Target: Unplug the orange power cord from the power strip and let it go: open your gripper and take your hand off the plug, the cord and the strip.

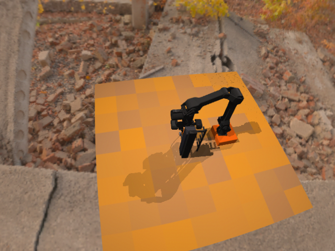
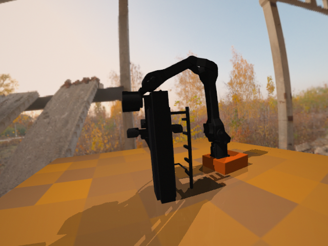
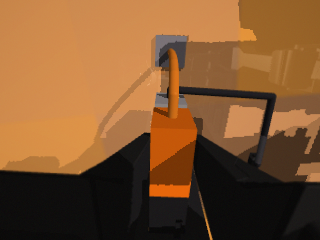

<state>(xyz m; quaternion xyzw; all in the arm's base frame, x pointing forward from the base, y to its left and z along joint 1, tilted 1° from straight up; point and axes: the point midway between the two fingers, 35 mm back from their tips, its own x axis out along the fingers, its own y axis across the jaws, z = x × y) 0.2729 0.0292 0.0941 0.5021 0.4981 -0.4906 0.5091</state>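
The orange plug lies 30 mm to the left of my gripper tip.
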